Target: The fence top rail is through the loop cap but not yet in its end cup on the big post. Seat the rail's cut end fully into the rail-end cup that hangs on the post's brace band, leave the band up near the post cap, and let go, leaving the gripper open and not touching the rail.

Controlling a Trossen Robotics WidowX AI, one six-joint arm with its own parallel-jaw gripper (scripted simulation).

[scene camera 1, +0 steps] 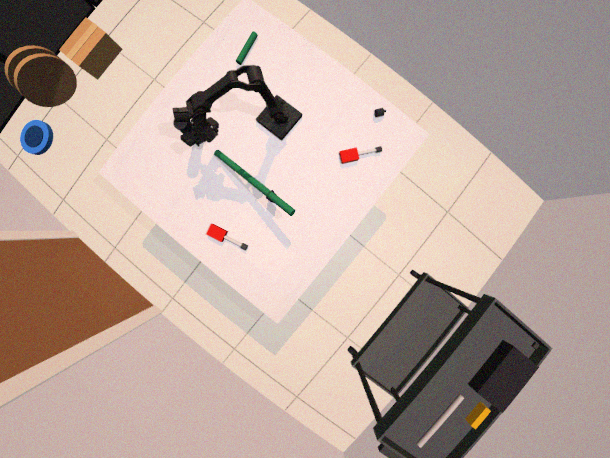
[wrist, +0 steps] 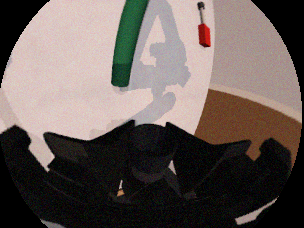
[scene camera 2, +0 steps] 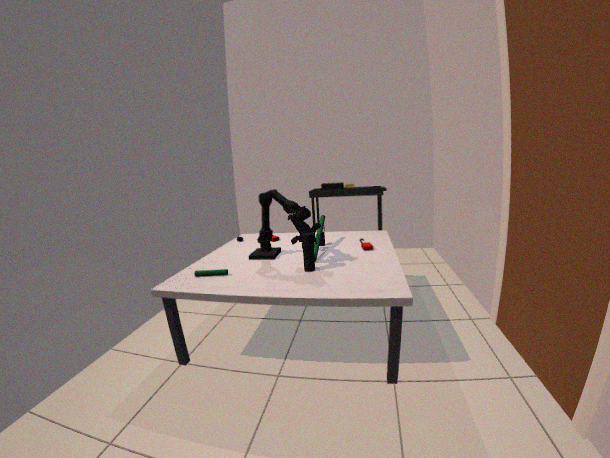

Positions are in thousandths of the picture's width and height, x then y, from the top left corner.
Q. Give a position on a green top rail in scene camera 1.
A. At 448,431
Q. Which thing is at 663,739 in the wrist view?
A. The gripper.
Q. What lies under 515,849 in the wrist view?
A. A big dark post.
